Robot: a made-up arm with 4 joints. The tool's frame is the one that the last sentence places.
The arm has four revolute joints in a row. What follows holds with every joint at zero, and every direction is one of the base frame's. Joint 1 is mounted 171.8 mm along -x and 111.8 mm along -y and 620.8 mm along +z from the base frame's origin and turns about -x. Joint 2 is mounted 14.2 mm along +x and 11.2 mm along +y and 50.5 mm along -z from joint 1 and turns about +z. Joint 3 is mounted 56.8 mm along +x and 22.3 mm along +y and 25.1 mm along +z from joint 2 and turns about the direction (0.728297, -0.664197, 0.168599). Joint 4 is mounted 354.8 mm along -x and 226 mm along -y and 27.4 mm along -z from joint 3 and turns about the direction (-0.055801, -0.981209, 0.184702). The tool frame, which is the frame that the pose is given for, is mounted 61.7 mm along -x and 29.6 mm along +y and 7.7 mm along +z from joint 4; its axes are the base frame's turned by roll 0, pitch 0 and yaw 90 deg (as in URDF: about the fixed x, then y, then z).
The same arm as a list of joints. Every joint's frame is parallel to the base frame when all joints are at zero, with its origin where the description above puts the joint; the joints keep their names.
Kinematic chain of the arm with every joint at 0, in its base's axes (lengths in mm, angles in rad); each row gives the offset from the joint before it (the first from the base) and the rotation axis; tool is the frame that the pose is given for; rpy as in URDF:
joint 1: xyz -171.8 -111.8 620.8 axis -x
joint 2: xyz 14.2 11.2 -50.5 axis +z
joint 3: xyz 56.8 22.3 25.1 axis 0.728297 -0.664197 0.168599
joint 4: xyz -354.8 -226 -27.4 axis -0.055801 -0.981209 0.184702
tool: xyz -61.7 29.6 7.7 rpy 0 0 1.5708

